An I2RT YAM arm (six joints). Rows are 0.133 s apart.
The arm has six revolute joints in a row. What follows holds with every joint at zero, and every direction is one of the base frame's. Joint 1 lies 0.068 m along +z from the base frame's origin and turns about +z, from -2.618 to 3.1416 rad. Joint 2 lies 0.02 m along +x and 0.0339 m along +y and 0.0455 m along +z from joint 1 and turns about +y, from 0 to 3.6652 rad. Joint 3 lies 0.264 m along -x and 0.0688 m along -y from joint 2 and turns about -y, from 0 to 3.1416 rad. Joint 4 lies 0.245 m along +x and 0.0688 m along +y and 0.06 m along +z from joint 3 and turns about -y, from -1.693 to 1.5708 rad. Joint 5 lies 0.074 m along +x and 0.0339 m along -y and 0.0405 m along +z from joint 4 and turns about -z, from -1.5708 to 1.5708 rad. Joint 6 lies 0.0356 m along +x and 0.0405 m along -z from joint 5 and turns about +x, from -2.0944 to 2.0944 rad. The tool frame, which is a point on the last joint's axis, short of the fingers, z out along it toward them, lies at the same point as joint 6; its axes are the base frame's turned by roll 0, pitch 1.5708 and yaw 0 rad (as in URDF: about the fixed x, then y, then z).
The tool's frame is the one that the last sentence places.
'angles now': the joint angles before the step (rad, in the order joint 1, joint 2, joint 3, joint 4, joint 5, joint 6). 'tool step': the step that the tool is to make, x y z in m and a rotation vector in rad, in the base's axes. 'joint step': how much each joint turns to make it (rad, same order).
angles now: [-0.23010 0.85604 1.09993 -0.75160 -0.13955 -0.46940]
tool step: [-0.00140 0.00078 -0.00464 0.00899 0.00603 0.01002]
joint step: [0.00004 -0.01080 -0.02000 0.00150 -0.01232 0.00156]
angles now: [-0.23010 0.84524 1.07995 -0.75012 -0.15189 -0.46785]
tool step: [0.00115 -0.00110 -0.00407 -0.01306 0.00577 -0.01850]
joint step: [0.00002 -0.00154 -0.01687 0.01226 0.02303 -0.00308]
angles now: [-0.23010 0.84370 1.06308 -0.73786 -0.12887 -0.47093]
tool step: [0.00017 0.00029 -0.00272 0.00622 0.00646 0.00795]
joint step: [-0.00002 -0.00151 -0.00922 0.00000 -0.00919 0.00000]
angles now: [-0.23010 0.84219 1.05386 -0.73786 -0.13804 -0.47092]
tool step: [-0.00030 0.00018 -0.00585 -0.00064 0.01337 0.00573]
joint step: [-0.00001 -0.00617 -0.02144 0.00154 -0.00308 -0.00614]
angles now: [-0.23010 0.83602 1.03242 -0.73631 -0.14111 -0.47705]
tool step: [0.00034 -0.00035 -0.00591 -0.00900 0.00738 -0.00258]
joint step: [0.00004 -0.00612 -0.02453 0.01222 0.00764 -0.00766]
